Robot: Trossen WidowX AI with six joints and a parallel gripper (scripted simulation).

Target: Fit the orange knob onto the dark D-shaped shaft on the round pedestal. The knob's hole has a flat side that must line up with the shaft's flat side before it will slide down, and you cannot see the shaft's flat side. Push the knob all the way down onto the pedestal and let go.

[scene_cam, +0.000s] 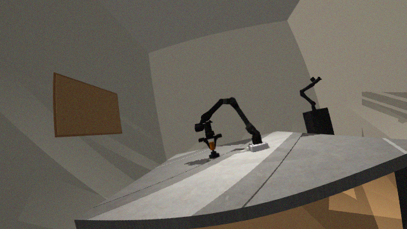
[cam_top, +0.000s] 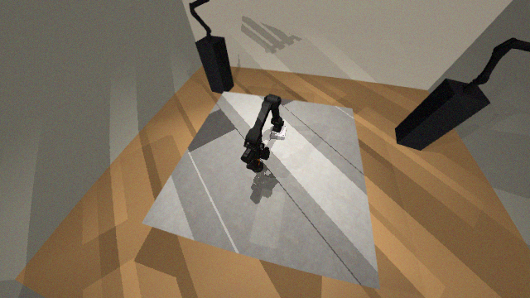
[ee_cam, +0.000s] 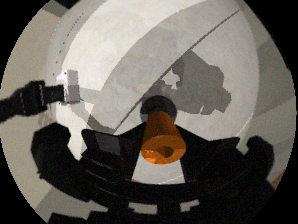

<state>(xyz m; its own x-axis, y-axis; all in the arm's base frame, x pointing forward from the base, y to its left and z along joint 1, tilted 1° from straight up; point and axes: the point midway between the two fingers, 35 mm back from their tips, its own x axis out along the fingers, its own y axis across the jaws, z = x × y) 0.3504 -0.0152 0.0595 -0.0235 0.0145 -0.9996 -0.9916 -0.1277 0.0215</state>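
Now: the orange knob 2 cm above my gripper tip. The rest, counted from my gripper tip: dark round pedestal: 4 cm below.
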